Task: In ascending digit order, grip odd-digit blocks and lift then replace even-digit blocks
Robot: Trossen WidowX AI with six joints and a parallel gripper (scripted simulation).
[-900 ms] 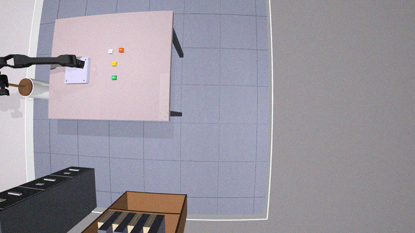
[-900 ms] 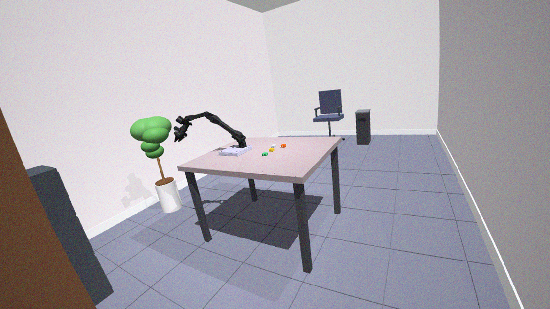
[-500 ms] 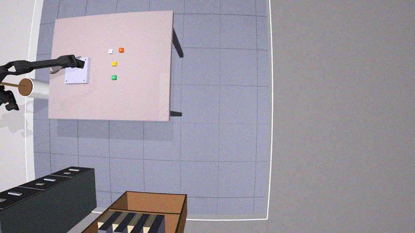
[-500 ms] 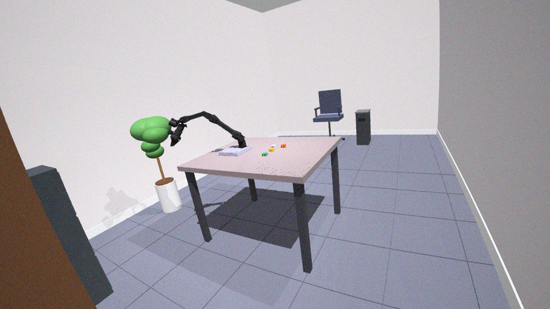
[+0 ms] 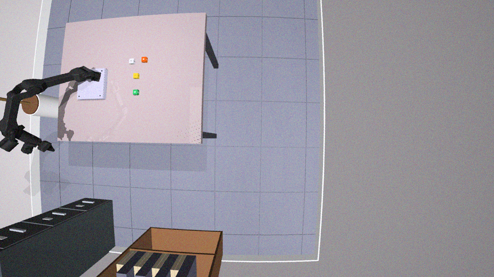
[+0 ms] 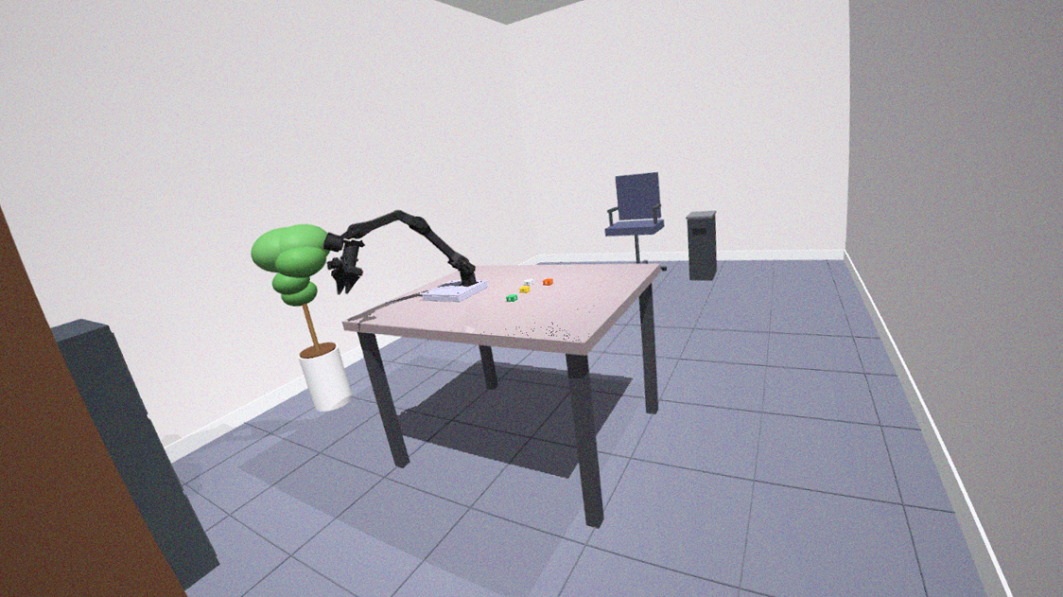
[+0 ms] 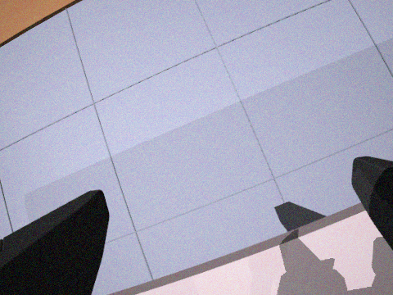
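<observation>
Right now my gripper tip is 43 cm short of the green block, 48 cm to the right of it and 13 cm above it. From my gripper tip the other things lie so: yellow block (41 cm ahead, 59 cm to the left, 13 cm below); then orange block (44 cm ahead, 71 cm to the left, 13 cm below); then white block (35 cm ahead, 68 cm to the left, 13 cm below).
</observation>
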